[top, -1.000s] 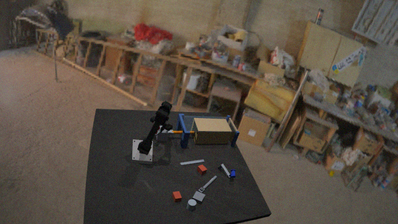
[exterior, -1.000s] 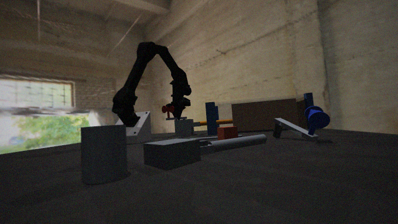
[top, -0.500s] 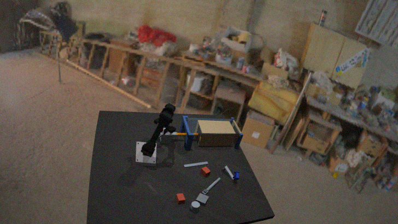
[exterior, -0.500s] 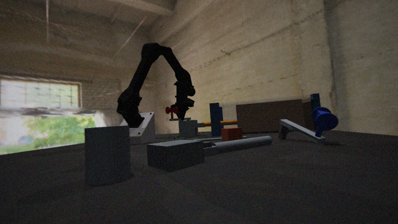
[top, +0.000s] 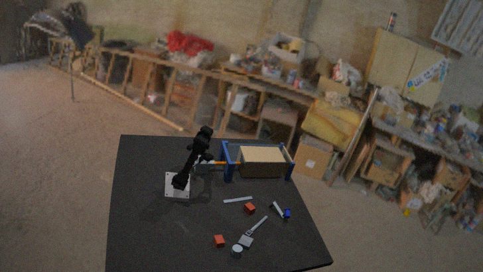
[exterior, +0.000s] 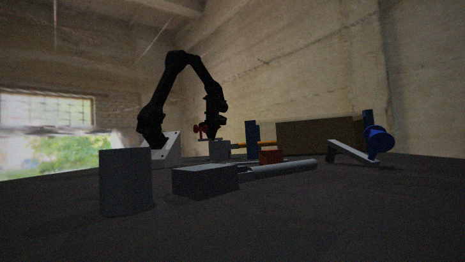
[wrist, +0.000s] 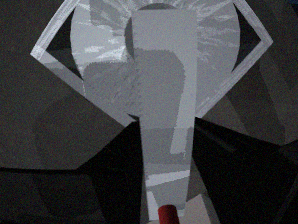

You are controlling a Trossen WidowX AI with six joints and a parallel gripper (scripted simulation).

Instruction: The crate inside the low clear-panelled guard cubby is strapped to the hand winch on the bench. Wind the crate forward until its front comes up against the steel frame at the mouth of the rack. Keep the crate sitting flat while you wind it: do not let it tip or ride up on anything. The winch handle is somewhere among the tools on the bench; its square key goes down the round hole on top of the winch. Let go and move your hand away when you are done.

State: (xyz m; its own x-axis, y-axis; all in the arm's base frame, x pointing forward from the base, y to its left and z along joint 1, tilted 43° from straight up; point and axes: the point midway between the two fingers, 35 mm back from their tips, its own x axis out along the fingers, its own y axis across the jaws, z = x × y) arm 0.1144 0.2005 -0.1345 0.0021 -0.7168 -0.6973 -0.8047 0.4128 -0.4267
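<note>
Now: gripper tip 30 mm past the red knob, 50 mm to the left of it and 50 mm below it. From my gripper tip the other things lie so: grey winch 10 mm ahead, 30 mm to the left, 60 mm below; then grey bar 270 mm ahead, 230 mm to the right, 90 mm below; then clear-panelled cubby 430 mm ahead, 100 mm to the left, 30 mm above.
</note>
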